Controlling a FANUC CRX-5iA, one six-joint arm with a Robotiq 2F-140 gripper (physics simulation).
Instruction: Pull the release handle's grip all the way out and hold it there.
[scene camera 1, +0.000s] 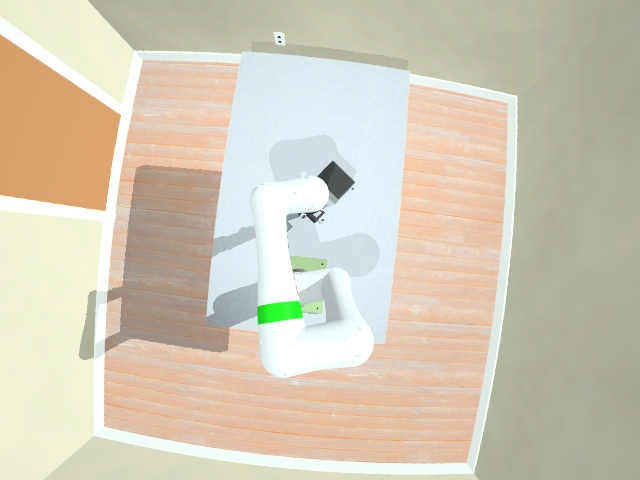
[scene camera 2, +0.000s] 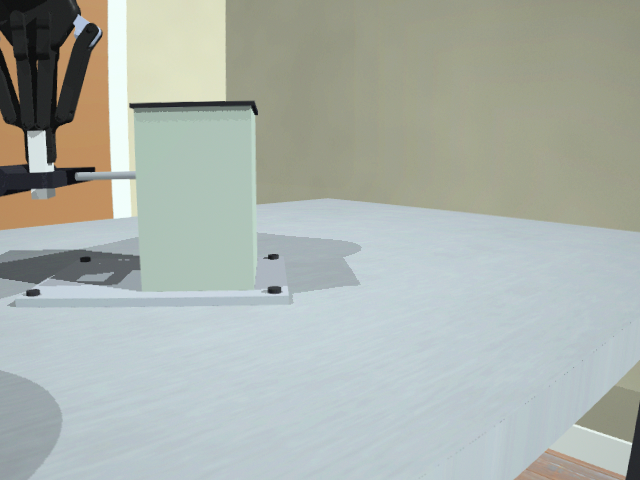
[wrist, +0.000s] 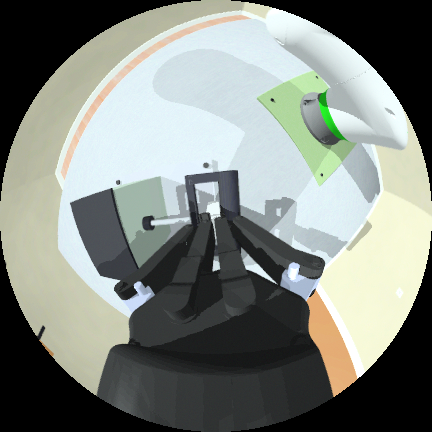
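Observation:
The release handle's housing (scene camera 2: 196, 196) (wrist: 142, 215) is a pale green upright box with a black lid (scene camera 1: 336, 179) (wrist: 100, 230). Its grip (scene camera 2: 15, 180) (wrist: 230, 195) is a dark rectangular loop, standing well away from the housing in scene camera 2 and the wrist view. A length of grey rod (scene camera 2: 105, 175) (wrist: 172, 220) shows between the loop and the housing. My gripper (scene camera 2: 42, 193) (wrist: 214, 209) is shut with nothing between its fingers. It points down, its tips inside the loop and showing below it in scene camera 2. In scene camera 1 my arm hides most of the gripper.
The housing stands on a flat base plate (scene camera 2: 155, 298) with black bolts, on the pale table (scene camera 1: 320, 103) (scene camera 2: 413, 335). My arm (scene camera 1: 273, 248) (wrist: 350, 65) reaches over the table from its green mounting plate (scene camera 1: 310, 262) (wrist: 285, 110).

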